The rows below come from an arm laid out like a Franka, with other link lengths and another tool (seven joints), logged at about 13 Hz.
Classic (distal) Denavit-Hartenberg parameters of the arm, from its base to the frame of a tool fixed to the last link. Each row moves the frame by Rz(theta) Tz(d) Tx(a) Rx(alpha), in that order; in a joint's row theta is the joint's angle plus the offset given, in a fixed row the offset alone. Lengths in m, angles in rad.
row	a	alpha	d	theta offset
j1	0	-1.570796	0.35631	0
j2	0	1.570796	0	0
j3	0.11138	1.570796	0.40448	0
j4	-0.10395	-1.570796	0	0
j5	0	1.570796	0.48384	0
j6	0.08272	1.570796	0	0
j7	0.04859	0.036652	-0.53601	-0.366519
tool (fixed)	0	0	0.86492	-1.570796
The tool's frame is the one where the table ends.
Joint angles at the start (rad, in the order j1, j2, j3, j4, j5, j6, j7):
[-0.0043 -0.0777 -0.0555 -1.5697 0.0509 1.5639 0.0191]
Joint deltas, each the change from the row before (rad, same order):
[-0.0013 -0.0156 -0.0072 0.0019 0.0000 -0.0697 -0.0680]
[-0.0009 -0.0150 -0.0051 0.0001 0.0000 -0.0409 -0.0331]
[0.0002 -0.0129 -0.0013 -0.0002 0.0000 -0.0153 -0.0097]
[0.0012 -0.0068 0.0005 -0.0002 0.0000 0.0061 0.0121]
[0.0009 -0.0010 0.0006 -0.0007 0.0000 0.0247 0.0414]
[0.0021 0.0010 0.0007 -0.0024 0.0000 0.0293 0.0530]
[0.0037 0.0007 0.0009 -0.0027 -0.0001 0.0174 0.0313]
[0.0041 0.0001 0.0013 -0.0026 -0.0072 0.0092 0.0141]
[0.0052 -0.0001 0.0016 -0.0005 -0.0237 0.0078 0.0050]
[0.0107 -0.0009 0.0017 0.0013 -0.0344 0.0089 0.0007]
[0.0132 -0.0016 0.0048 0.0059 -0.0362 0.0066 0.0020]
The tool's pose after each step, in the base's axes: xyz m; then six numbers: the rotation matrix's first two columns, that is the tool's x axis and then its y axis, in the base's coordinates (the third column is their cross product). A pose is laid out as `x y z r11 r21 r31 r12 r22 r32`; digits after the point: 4 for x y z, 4 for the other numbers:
0.6682 0.0189 0.5965 -0.3456 0.9349 0.0803 0.9383 0.3434 0.0408
0.6498 0.0171 0.6018 -0.3709 0.9241 0.0914 0.9285 0.3708 0.0196
0.6411 0.0171 0.6084 -0.3795 0.9205 0.0932 0.9250 0.3795 0.0182
0.6419 0.0177 0.6133 -0.3707 0.9246 0.0882 0.9287 0.3696 0.0291
0.6515 0.0166 0.6164 -0.3341 0.9392 0.0796 0.9423 0.3310 0.0498
0.6631 0.0157 0.6181 -0.2868 0.9552 0.0731 0.9568 0.2818 0.0717
0.6698 0.0171 0.6184 -0.2612 0.9627 0.0707 0.9633 0.2552 0.0837
0.6727 0.0177 0.6176 -0.2519 0.9657 0.0629 0.9653 0.2461 0.0872
0.6749 0.0141 0.6172 -0.2509 0.9673 0.0386 0.9651 0.2468 0.0870
0.6772 0.0109 0.6183 -0.2582 0.9661 0.0026 0.9625 0.2570 0.0874
0.6795 0.0110 0.6227 -0.2691 0.9624 -0.0362 0.9583 0.2713 0.0902

